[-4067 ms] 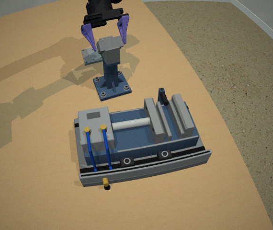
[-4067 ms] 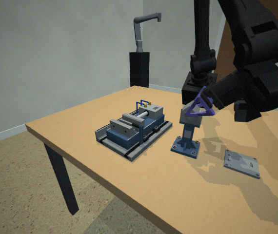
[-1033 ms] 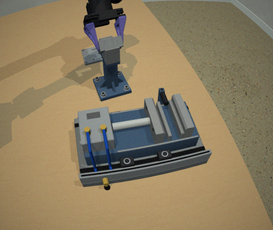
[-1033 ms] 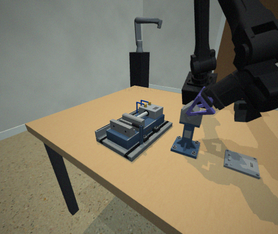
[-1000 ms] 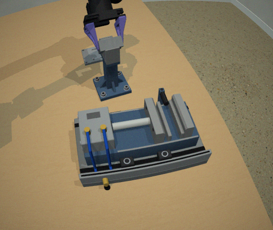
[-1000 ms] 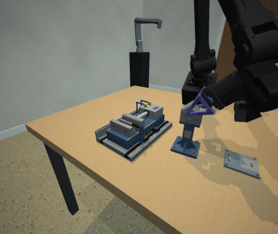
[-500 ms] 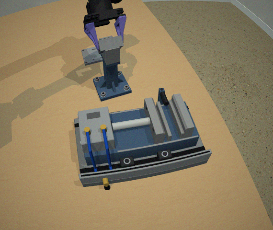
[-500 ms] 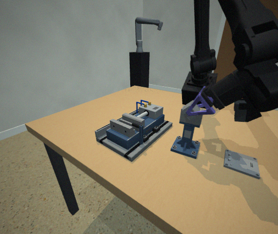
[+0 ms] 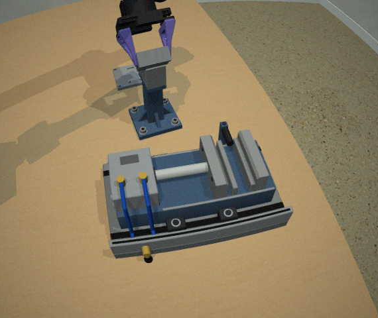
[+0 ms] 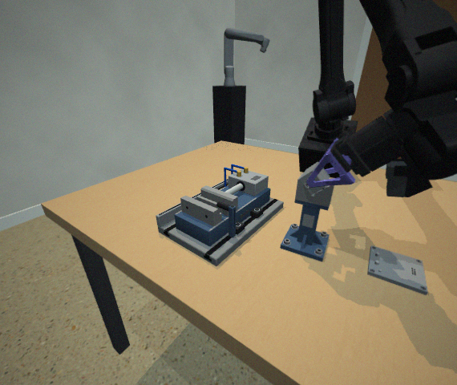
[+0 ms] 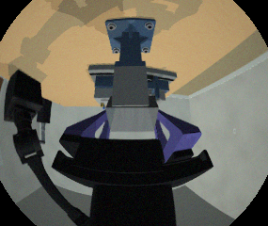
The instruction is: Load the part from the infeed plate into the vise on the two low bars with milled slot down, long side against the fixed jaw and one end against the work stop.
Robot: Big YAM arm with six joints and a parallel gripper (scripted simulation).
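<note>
The v-block stand is 11 cm below my hand. From my hand the other things lie so: cylinder rod: 1 cm ahead, 20 cm to the right, 9 cm below; then grey part: 1 cm below; then black work stop: 10 cm ahead, 15 cm to the right, 8 cm below.
</note>
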